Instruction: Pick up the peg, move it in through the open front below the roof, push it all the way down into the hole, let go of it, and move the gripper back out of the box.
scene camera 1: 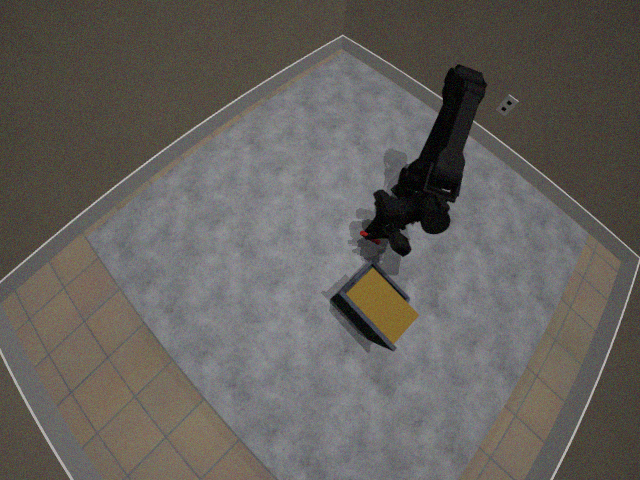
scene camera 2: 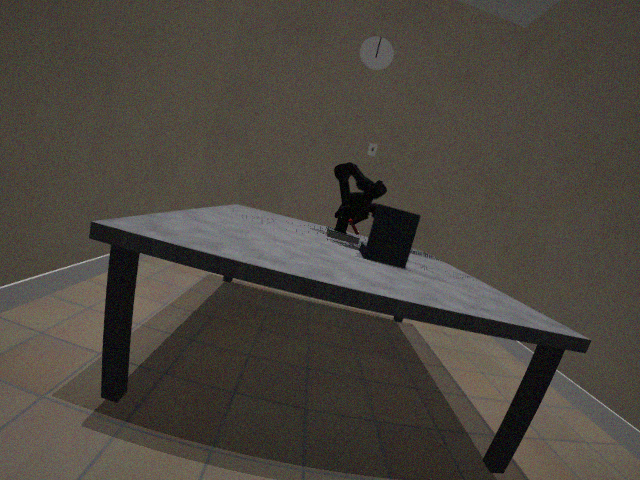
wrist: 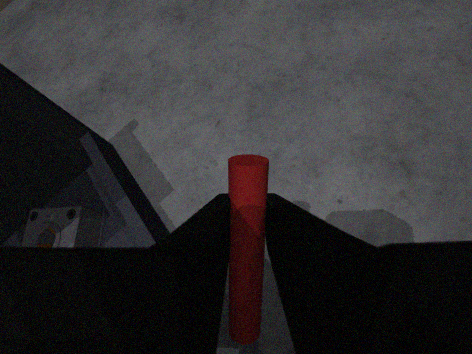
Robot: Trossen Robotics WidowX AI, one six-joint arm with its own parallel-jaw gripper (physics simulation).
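Where they show: gripper, fingertip midpoint: point(scene camera 1: 364, 236) point(scene camera 2: 351, 224) point(wrist: 246, 204); arm's base, origin of the base link: point(scene camera 1: 403, 191) point(scene camera 2: 339, 231).
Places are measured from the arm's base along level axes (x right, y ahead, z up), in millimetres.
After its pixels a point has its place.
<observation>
The red peg point(scene camera 1: 363, 234) {x -42, y 243, z 83 mm} point(scene camera 2: 353, 226) {x -56, y 231, z 57 mm} point(wrist: 247, 200) {x -44, y 233, z 78 mm} is held across its length between the fingers and is tilted in the scene camera 2 view. My gripper point(scene camera 1: 370, 237) {x -46, y 237, z 65 mm} point(wrist: 246, 204) {x -46, y 237, z 65 mm} is shut on it, above the table and outside the box, near the box's upper corner in the scene camera 1 view. The box point(scene camera 2: 392, 235) {x -199, y 400, z 73 mm} point(wrist: 40, 105) {x -123, y 396, z 48 mm} stands beside the gripper. Its yellow roof point(scene camera 1: 382, 304) {x -194, y 349, z 169 mm} shows from above. In the wrist view, a pale plate point(wrist: 67, 227) {x -163, y 329, z 5 mm} with a round hole point(wrist: 47, 236) {x -187, y 340, z -2 mm} shows low at the left, inside the box, partly hidden by a finger.
The grey table top point(scene camera 1: 232, 232) {x 230, y 525, z -33 mm} point(scene camera 2: 232, 242) {x 247, y 732, z -33 mm} point(wrist: 300, 90) {x 45, y 328, z -33 mm} carries the box. The dark arm point(scene camera 1: 447, 149) {x -34, y 57, z 288 mm} point(scene camera 2: 364, 180) {x -52, y 106, z 265 mm} reaches over it. A low grey block point(scene camera 2: 342, 236) {x -19, y 50, z -16 mm} shows left of the box in the scene camera 2 view. Shadows lie around the gripper.
</observation>
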